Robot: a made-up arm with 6 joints. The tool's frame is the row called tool.
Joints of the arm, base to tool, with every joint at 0 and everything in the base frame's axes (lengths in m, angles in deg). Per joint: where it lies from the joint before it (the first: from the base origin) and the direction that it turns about. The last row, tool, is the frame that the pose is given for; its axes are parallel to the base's.
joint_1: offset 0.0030 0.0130 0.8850 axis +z
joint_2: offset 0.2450 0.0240 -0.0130 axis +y
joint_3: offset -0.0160 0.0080 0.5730 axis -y
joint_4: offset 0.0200 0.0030 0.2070 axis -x
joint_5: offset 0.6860 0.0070 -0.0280 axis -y
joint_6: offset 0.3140 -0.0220 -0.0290 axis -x
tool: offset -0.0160 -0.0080 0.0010
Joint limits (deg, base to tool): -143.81..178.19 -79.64..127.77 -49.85..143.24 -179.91..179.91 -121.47..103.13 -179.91..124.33
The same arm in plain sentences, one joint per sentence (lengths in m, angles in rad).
The arm has six revolute joints in a row. What follows holds with every joint at zero, and every direction is one of the base frame's.
The first joint is mounted 0.003 m along +x and 0.013 m along +y and 0.885 m along +z from the base frame's origin and rotates about +z, from -2.51 to 3.11 rad.
The second joint is mounted 0.245 m along +x and 0.024 m along +y and 0.013 m along -z from the first joint and rotates about +y, from -1.39 to 2.23 rad.
The third joint is mounted 0.016 m along -x and 0.008 m along +y and 0.573 m along +z from the second joint and rotates about -y, from -0.87 to 2.5 rad.
The fourth joint is mounted 0.02 m along +x and 0.003 m along +y and 0.207 m along +z from the third joint and rotates about -x, from -3.14 to 3.14 rad.
The fifth joint is mounted 0.686 m along +x and 0.007 m along +y and 0.028 m along -z from the fourth joint and rotates about -y, from -2.1201 to 1.8 rad.
The sixth joint is mounted 0.314 m along +x and 0.022 m along -y and 0.029 m along -z from the fifth joint and rotates about -x, from -3.14 to 2.17 rad.
The tool frame, which is the frame that the pose is given for, is mounted 0.016 m along -x and 0.008 m along -y and 0.001 m along +z from the sixth joint; its axes are parallel to the base frame's.

